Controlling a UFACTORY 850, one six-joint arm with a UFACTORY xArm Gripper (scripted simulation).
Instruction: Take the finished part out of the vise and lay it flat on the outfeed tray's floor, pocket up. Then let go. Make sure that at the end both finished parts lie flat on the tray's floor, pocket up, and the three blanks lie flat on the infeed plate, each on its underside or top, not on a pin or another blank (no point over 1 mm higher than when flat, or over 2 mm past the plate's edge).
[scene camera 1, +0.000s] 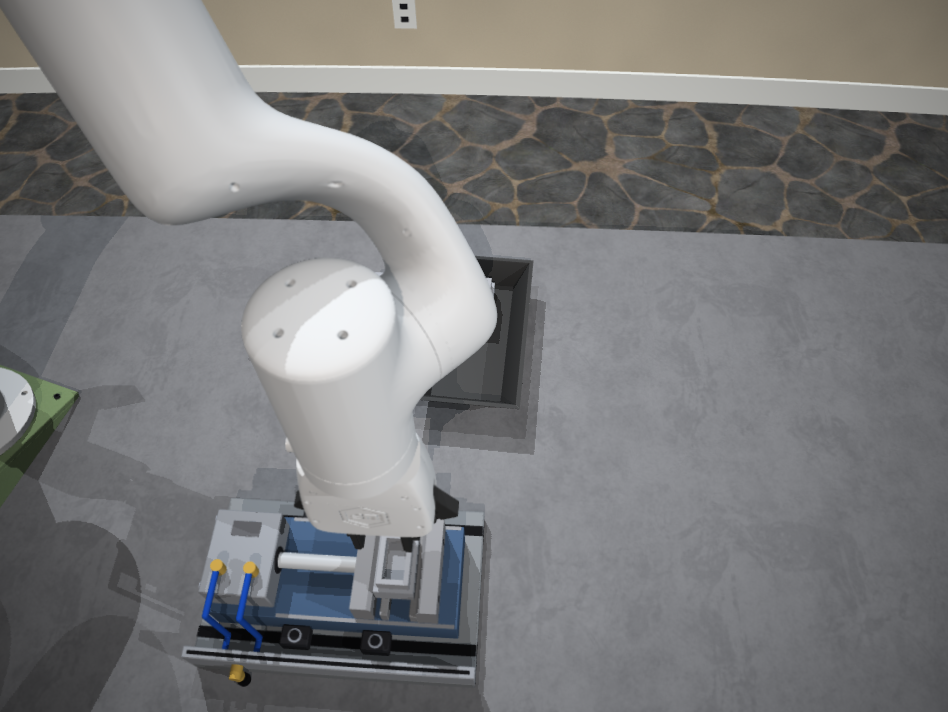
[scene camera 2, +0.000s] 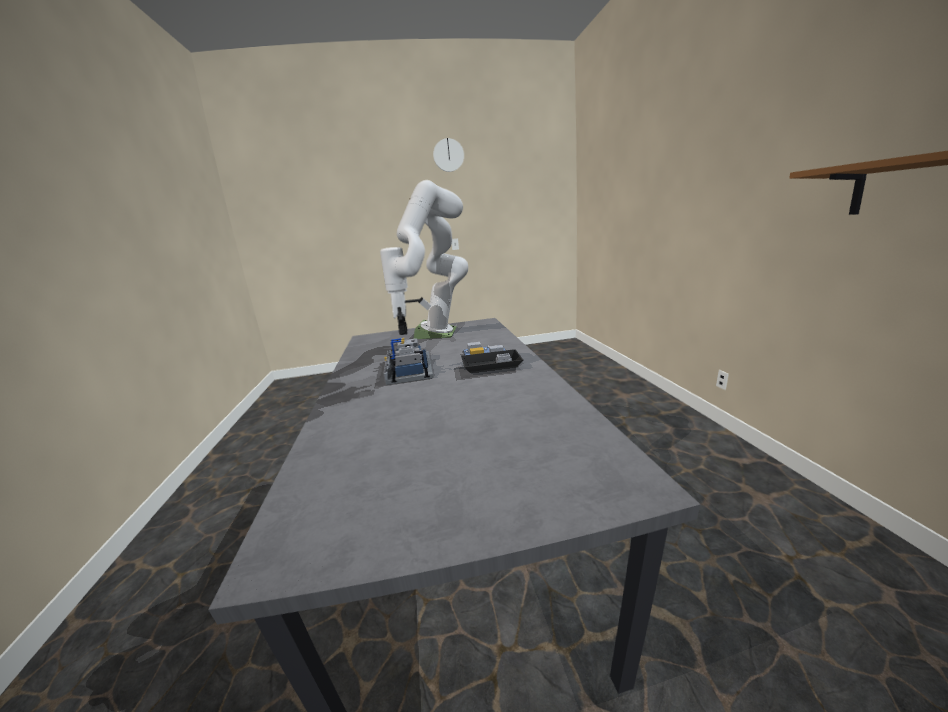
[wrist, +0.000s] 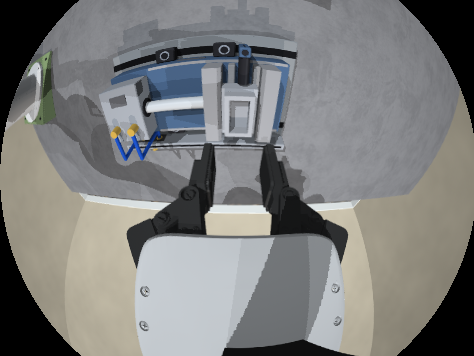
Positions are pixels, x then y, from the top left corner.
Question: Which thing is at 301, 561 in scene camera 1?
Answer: A white cylinder rod.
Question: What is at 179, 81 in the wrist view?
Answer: A vise base.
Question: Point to my gripper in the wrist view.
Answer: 238, 157
